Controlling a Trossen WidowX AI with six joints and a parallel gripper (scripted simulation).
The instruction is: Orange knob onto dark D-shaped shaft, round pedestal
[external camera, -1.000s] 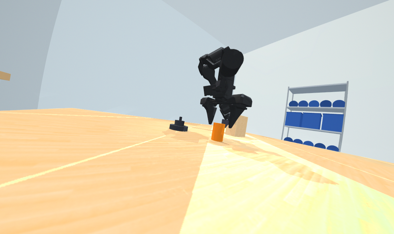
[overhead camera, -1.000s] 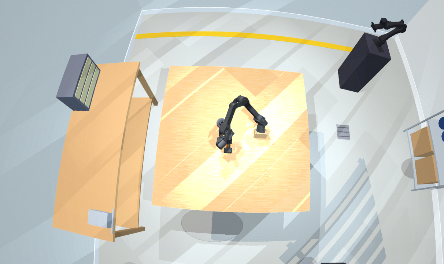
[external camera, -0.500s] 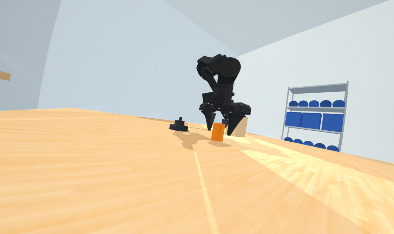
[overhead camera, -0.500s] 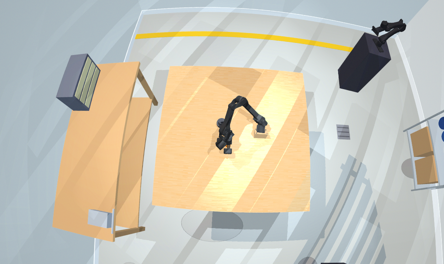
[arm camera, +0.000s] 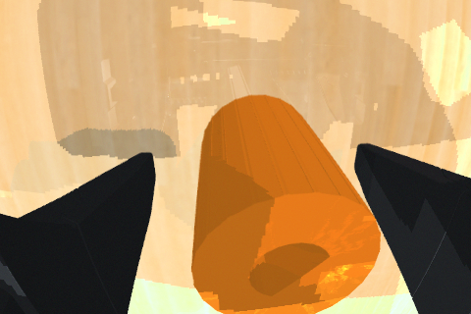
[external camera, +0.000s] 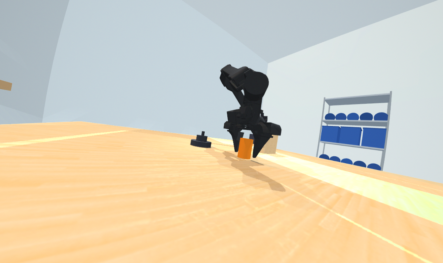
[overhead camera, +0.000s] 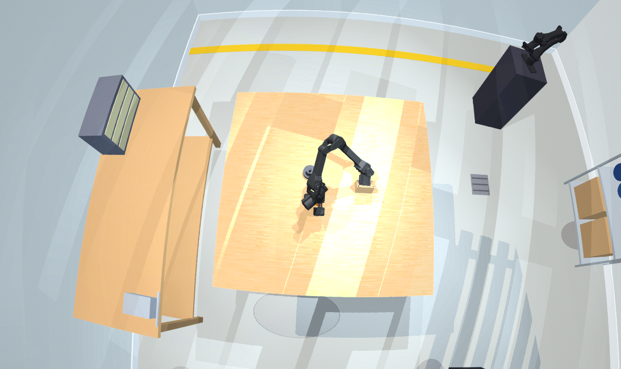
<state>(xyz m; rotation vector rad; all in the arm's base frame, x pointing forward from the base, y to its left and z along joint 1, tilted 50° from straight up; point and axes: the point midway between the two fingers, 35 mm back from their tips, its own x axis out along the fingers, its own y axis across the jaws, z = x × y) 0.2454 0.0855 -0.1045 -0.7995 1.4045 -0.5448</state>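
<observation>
The dark pedestal is 8 cm ahead of my gripper tip, 18 cm to the right of it and 2 cm above it. Round my gripper tip: orange knob (2 cm above).
</observation>
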